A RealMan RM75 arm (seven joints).
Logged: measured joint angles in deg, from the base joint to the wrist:
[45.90, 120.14, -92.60, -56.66, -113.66, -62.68, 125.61]
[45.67, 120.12, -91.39, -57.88, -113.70, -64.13, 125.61]
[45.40, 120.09, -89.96, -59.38, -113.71, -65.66, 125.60]
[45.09, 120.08, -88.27, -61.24, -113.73, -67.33, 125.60]
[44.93, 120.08, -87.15, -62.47, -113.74, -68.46, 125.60]
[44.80, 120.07, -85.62, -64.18, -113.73, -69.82, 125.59]
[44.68, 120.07, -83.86, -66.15, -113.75, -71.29, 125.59]
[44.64, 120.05, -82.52, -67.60, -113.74, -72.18, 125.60]
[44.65, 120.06, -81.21, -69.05, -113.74, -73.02, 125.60]
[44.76, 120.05, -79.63, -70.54, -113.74, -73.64, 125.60]
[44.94, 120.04, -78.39, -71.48, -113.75, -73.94, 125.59]
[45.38, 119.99, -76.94, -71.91, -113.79, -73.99, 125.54]
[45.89, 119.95, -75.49, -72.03, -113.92, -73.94, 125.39]
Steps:
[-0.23, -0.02, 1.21, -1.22, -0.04, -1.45, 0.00]
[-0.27, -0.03, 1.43, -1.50, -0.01, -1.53, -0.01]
[-0.31, -0.01, 1.69, -1.86, -0.02, -1.67, 0.00]
[-0.16, 0.00, 1.12, -1.23, -0.01, -1.13, 0.00]
[-0.13, -0.01, 1.53, -1.71, 0.01, -1.36, -0.01]
[-0.12, 0.00, 1.76, -1.97, -0.02, -1.47, 0.00]
[-0.04, -0.02, 1.34, -1.45, 0.01, -0.89, 0.01]
[0.01, 0.01, 1.31, -1.45, 0.00, -0.84, 0.00]
[0.11, -0.01, 1.58, -1.49, 0.00, -0.62, 0.00]
[0.18, -0.01, 1.24, -0.94, -0.01, -0.30, -0.01]
[0.44, -0.05, 1.45, -0.43, -0.04, -0.05, -0.05]
[0.51, -0.04, 1.45, -0.12, -0.13, 0.05, -0.15]

